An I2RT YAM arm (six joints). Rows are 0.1 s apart.
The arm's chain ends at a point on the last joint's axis. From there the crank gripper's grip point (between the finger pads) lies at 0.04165 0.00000 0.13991 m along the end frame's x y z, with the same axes.
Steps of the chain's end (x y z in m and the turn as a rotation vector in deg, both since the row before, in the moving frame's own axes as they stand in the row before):
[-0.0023, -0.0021, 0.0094, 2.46, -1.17, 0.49]
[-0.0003, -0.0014, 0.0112, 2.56, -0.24, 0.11]
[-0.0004, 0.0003, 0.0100, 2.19, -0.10, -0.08]
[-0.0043, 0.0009, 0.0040, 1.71, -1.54, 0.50]
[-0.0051, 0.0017, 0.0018, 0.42, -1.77, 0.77]
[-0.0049, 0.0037, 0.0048, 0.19, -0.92, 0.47]
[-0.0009, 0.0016, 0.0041, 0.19, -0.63, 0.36]
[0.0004, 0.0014, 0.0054, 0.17, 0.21, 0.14]
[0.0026, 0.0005, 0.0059, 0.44, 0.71, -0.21]
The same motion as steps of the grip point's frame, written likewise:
[-0.0051, -0.0078, 0.0101, 2.46, -1.17, 0.49]
[-0.0009, -0.0076, 0.0112, 2.56, -0.24, 0.11]
[-0.0006, -0.0051, 0.0100, 2.19, -0.10, -0.08]
[-0.0081, -0.0029, 0.0050, 1.71, -1.54, 0.50]
[-0.0094, 0.0012, 0.0030, 0.42, -1.77, 0.77]
[-0.0072, 0.0036, 0.0055, 0.19, -0.92, 0.47]
[-0.0024, 0.0014, 0.0045, 0.19, -0.63, 0.36]
[0.0009, 0.0011, 0.0052, 0.17, 0.21, 0.14]
[0.0043, -0.0007, 0.0054, 0.44, 0.71, -0.21]

